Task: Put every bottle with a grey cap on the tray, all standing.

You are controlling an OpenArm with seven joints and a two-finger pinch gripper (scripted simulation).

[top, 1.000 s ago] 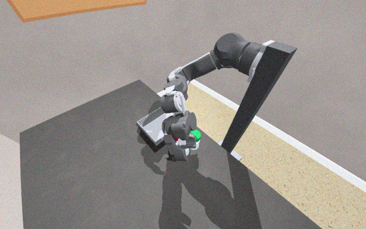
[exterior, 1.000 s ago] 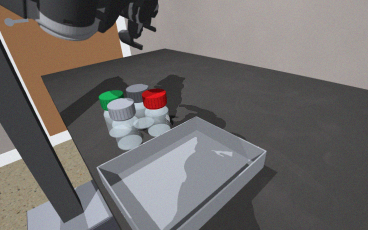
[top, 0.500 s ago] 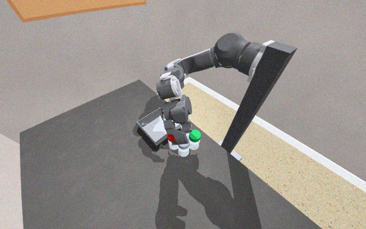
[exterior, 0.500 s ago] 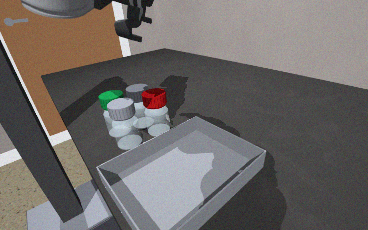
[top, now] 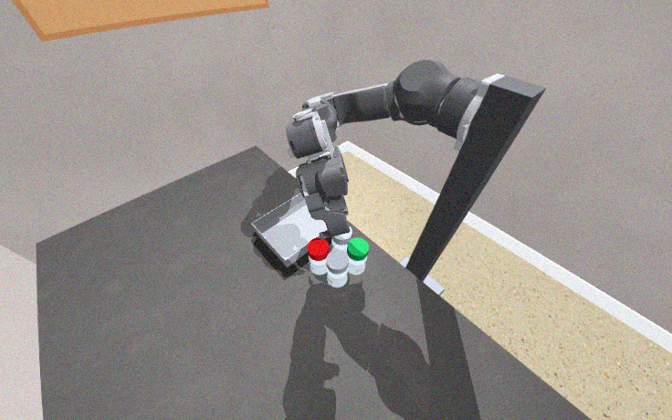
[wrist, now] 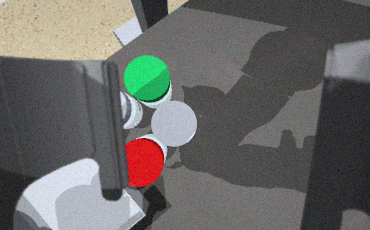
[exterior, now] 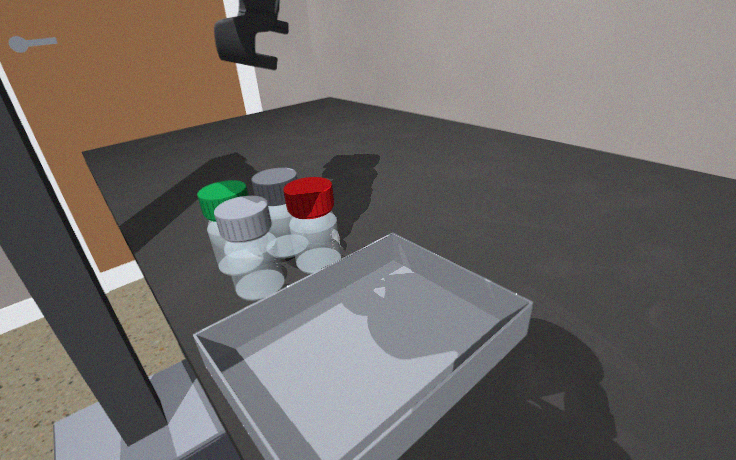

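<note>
Right now my hand is 210 mm above the red-capped bottle and 60 mm to the left of it. Round my hand: grey tray 240 mm below, 210 mm to the right, 40 mm behind; green-capped bottle 210 mm below, 70 mm behind.
</note>
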